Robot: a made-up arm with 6 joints. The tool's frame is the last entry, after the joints.
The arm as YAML. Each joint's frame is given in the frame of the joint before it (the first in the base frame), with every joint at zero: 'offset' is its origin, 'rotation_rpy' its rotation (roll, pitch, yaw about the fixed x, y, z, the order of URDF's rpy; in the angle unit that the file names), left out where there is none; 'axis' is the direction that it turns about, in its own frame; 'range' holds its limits. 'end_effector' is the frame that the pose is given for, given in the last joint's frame.
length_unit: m
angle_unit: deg
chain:
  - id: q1
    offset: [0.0, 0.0, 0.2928]
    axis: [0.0, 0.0, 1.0]
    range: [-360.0, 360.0]
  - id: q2
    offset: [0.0, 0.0, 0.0]
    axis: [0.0, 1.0, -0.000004]
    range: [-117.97, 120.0]
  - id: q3
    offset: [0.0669, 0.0, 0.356]
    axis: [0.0, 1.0, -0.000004]
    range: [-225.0, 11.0]
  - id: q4
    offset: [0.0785, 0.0, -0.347]
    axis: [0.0, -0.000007, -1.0]
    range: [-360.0, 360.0]
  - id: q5
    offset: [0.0, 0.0, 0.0]
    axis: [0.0, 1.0, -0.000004]
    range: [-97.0, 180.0]
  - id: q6
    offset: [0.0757, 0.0, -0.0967]
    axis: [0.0, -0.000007, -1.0]
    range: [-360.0, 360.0]
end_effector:
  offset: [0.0, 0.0, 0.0]
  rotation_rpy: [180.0, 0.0, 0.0]
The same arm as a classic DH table. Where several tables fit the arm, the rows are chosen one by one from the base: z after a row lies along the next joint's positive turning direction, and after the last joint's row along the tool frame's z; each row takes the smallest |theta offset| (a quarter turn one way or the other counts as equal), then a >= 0, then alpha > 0; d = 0 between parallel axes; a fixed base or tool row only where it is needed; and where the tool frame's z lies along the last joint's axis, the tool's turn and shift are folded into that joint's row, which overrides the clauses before.
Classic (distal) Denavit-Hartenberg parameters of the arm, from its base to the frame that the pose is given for. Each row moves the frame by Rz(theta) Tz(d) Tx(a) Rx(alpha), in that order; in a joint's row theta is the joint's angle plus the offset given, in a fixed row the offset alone. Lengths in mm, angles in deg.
q1: a 0  alpha -90  d 292.8  theta_offset 0
q2: a 362.2  alpha 0  d 0  theta_offset -79.36
q3: a 78.5  alpha -90  d 0  theta_offset 79.36
q4: a 0  alpha 90  d 347  theta_offset 0
q5: a 75.7  alpha -90  d 0  theta_offset 0
q6: a 0  alpha 0  d 96.7  theta_offset 0
Joint limits (deg, base to tool): -360..360 -117.97..120 -225..11 -360..360 -97..180 -360..360

